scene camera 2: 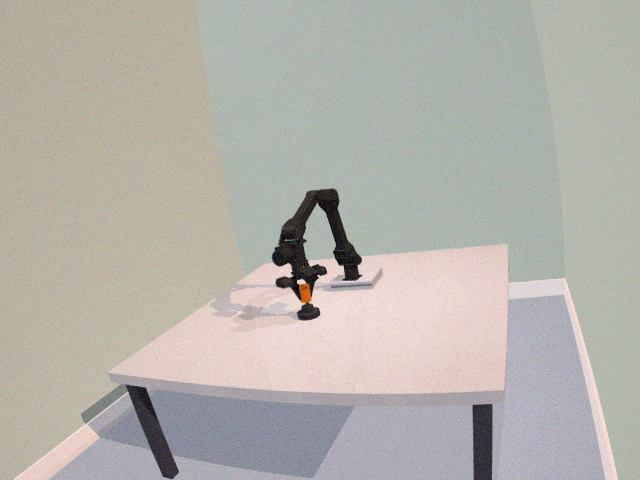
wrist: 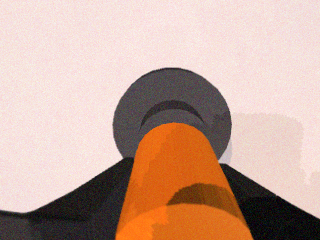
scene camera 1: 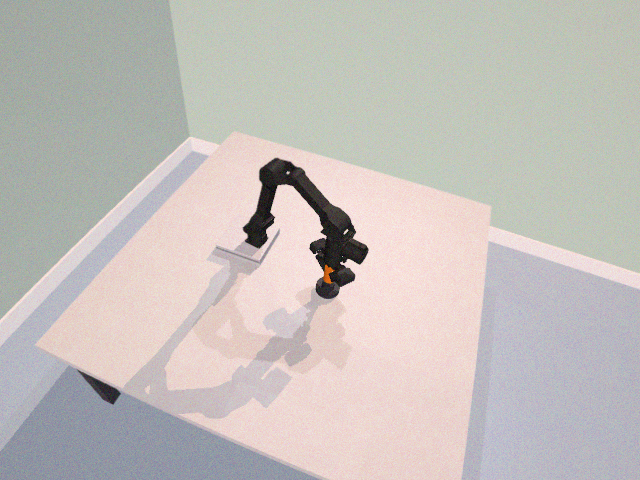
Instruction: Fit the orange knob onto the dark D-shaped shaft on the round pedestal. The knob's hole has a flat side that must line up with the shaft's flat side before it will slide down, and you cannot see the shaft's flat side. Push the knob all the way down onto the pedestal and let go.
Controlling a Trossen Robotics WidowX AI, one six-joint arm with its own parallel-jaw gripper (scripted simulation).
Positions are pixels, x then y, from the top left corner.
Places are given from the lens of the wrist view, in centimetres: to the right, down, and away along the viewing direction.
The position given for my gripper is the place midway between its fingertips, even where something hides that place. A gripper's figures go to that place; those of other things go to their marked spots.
my gripper (wrist: 174, 168): 1, 2, 11
orange knob (wrist: 176, 179): 0, 2, 6
pedestal (wrist: 166, 95): 0, -2, 15
The marked spots on the pedestal and the orange knob are 9 cm apart.
